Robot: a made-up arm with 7 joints. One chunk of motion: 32 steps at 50 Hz.
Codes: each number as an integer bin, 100 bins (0 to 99) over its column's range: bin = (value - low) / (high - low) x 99, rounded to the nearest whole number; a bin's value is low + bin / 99 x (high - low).
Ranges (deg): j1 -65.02..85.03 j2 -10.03..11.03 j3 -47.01..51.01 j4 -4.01..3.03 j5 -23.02..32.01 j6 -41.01..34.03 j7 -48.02..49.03
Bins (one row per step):
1: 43 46 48 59 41 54 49
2: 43 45 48 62 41 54 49
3: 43 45 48 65 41 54 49
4: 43 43 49 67 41 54 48
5: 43 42 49 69 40 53 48
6: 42 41 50 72 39 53 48
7: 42 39 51 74 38 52 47
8: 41 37 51 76 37 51 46
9: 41 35 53 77 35 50 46
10: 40 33 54 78 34 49 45
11: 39 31 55 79 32 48 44
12: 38 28 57 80 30 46 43
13: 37 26 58 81 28 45 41
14: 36 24 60 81 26 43 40
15: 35 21 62 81 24 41 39
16: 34 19 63 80 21 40 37
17: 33 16 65 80 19 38 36
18: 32 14 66 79 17 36 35
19: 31 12 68 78 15 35 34
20: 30 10 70 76 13 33 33
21: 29 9 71 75 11 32 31
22: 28 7 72 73 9 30 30
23: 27 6 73 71 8 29 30
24: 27 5 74 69 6 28 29
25: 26 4 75 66 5 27 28
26: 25 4 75 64 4 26 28
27: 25 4 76 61 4 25 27
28: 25 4 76 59 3 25 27
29: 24 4 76 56 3 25 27
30: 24 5 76 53 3 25 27
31: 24 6 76 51 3 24 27
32: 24 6 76 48 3 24 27
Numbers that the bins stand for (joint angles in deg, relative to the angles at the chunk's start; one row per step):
1: 0.15 -0.24 0.51 0.19 -0.23 -0.08 0.01
2: 0.15 -0.46 0.51 0.40 -0.23 -0.08 0.01
3: 0.15 -0.46 0.51 0.61 -0.23 -0.08 0.01
4: 0.15 -0.88 1.50 0.75 -0.23 -0.08 -0.97
5: 0.15 -1.10 1.50 0.90 -0.79 -0.84 -0.97
6: -1.36 -1.31 2.50 1.11 -1.34 -0.84 -0.97
7: -1.36 -1.73 3.49 1.25 -1.90 -1.60 -1.95
8: -2.88 -2.16 3.49 1.39 -2.45 -2.35 -2.93
9: -2.88 -2.58 5.47 1.47 -3.56 -3.11 -2.93
10: -4.39 -3.01 6.46 1.54 -4.12 -3.87 -3.91
11: -5.91 -3.44 7.45 1.61 -5.23 -4.63 -4.89
12: -7.43 -4.07 9.43 1.68 -6.34 -6.14 -5.87
13: -8.94 -4.50 10.42 1.75 -7.46 -6.90 -7.83
14: -10.46 -4.92 12.40 1.75 -8.57 -8.42 -8.81
15: -11.97 -5.56 14.38 1.75 -9.68 -9.93 -9.79
16: -13.49 -5.99 15.37 1.68 -11.35 -10.69 -11.75
17: -15.00 -6.63 17.35 1.68 -12.46 -12.21 -12.73
18: -16.52 -7.05 18.34 1.61 -13.57 -13.72 -13.71
19: -18.03 -7.48 20.32 1.54 -14.68 -14.48 -14.69
20: -19.55 -7.90 22.30 1.39 -15.79 -16.00 -15.67
21: -21.07 -8.12 23.29 1.32 -16.91 -16.75 -17.63
22: -22.58 -8.54 24.28 1.18 -18.02 -18.27 -18.61
23: -24.10 -8.75 25.27 1.04 -18.57 -19.03 -18.61
24: -24.10 -8.97 26.26 0.90 -19.68 -19.79 -19.59
25: -25.61 -9.18 27.25 0.68 -20.24 -20.54 -20.57
26: -27.13 -9.18 27.25 0.54 -20.80 -21.30 -20.57
27: -27.13 -9.18 28.24 0.33 -20.80 -22.06 -21.55
28: -27.13 -9.18 28.24 0.19 -21.35 -22.06 -21.55
29: -28.64 -9.18 28.24 -0.03 -21.35 -22.06 -21.55
30: -28.64 -8.97 28.24 -0.24 -21.35 -22.06 -21.55
31: -28.64 -8.75 28.24 -0.38 -21.35 -22.82 -21.55
32: -28.64 -8.75 28.24 -0.60 -21.35 -22.82 -21.55

